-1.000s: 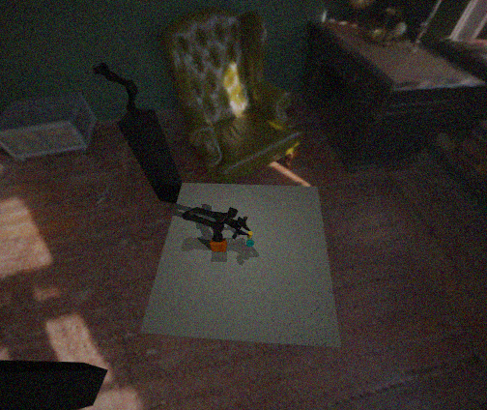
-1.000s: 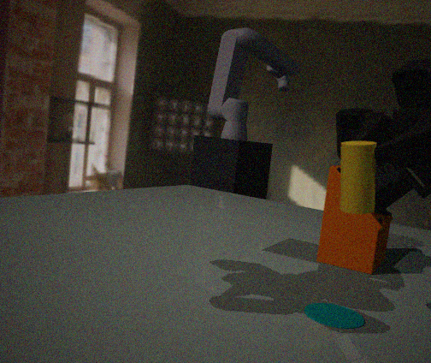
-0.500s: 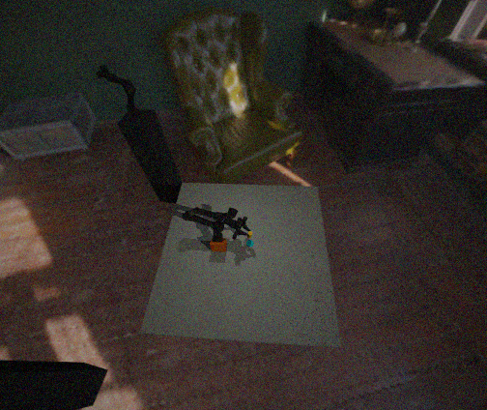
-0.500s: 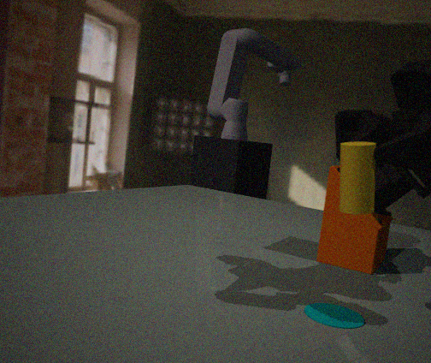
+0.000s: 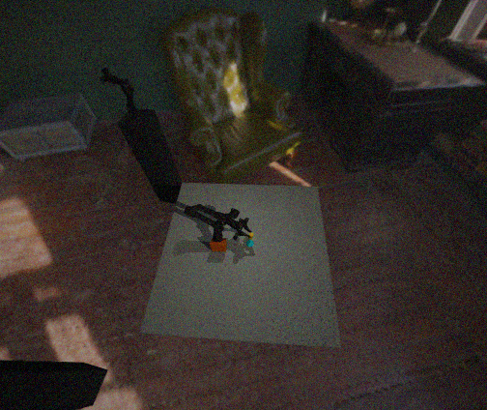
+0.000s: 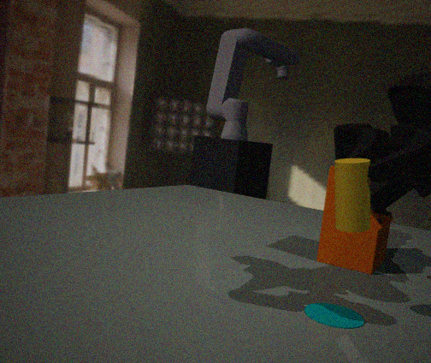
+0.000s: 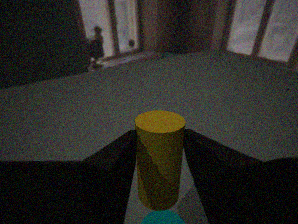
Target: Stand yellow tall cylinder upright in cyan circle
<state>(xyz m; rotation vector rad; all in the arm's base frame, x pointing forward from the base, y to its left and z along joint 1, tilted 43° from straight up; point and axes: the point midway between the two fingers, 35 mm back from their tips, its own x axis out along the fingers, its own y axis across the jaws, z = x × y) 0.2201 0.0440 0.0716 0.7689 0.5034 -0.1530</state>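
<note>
The cyan circle lies 1 cm behind my gripper tip and 15 cm below it. Also, from my gripper tip: yellow tall cylinder 2 cm below.
</note>
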